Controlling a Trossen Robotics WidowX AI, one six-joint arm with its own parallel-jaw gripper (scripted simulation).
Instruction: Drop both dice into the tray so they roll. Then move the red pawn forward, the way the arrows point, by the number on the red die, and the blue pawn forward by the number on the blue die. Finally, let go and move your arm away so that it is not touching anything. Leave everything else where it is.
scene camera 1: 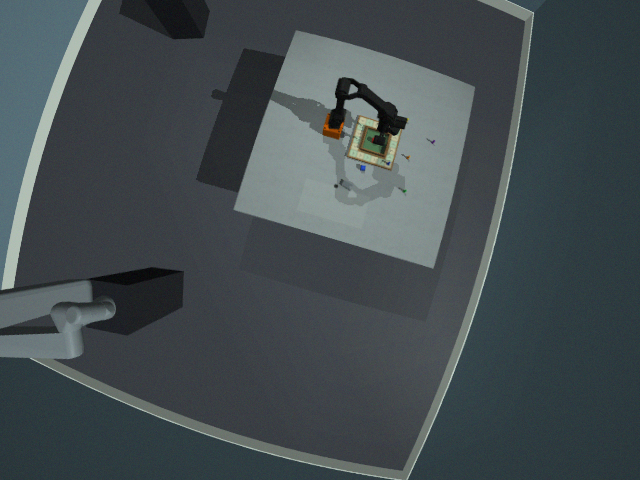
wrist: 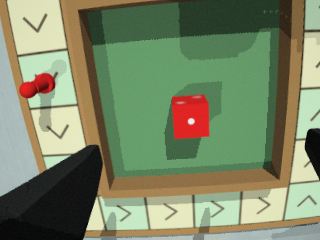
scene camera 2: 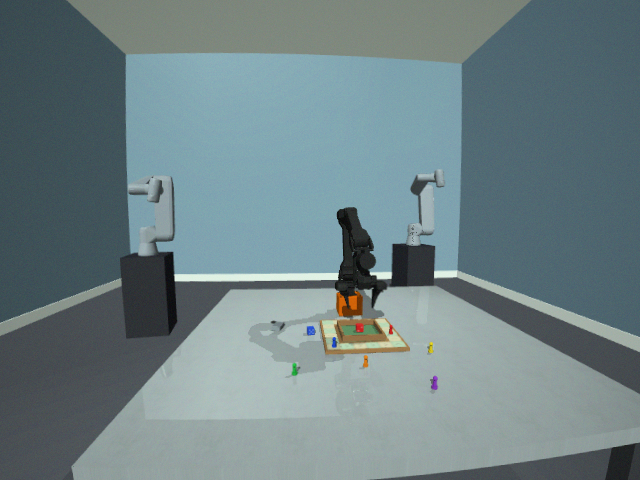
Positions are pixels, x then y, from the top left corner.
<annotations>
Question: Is the gripper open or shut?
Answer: Open.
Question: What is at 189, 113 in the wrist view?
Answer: A red die.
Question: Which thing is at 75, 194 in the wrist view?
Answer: The gripper.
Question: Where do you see a green tray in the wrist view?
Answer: At 141, 61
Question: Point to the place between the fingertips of the gripper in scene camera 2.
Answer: At 360, 308
</annotations>
